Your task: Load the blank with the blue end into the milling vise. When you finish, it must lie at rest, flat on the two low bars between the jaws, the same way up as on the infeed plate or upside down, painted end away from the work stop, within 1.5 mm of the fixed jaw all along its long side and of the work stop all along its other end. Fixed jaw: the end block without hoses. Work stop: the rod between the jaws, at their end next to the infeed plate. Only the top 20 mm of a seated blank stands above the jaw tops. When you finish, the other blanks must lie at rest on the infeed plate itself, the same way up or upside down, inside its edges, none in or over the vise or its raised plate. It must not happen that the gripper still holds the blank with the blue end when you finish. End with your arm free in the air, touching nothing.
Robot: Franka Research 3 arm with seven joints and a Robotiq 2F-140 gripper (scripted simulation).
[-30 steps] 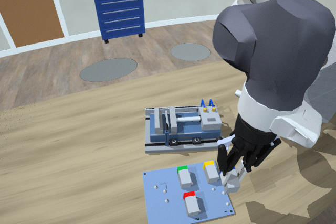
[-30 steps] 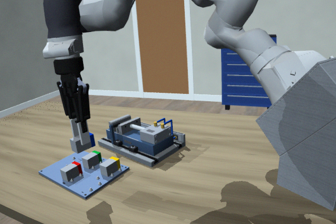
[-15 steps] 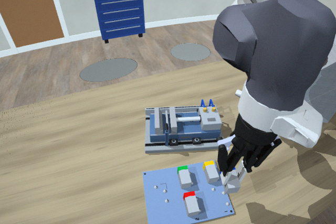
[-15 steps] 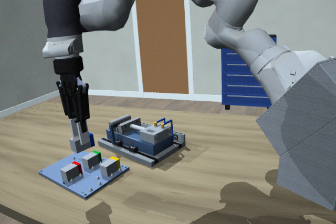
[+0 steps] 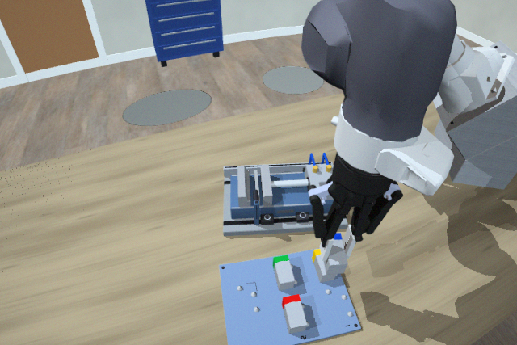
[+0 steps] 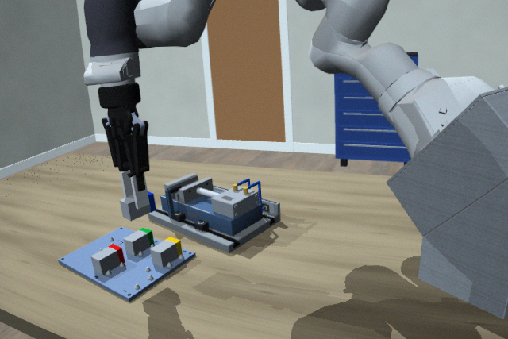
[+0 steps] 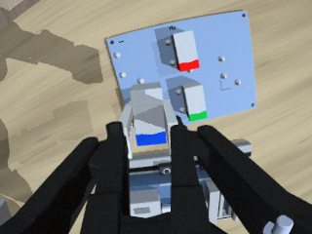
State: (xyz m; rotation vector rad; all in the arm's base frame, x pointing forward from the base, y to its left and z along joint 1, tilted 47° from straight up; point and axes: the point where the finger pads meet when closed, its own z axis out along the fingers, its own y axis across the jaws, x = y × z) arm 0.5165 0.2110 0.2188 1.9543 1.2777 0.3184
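Now: hand 28 cm to the left of the fixed jaw and 11 cm above it. Also, from my hand: yellow-ended blank (3 cm behind, 3 cm to the right, 16 cm below); blue-ended blank (4 cm below); green-ended blank (5 cm ahead, 7 cm to the right, 16 cm below).
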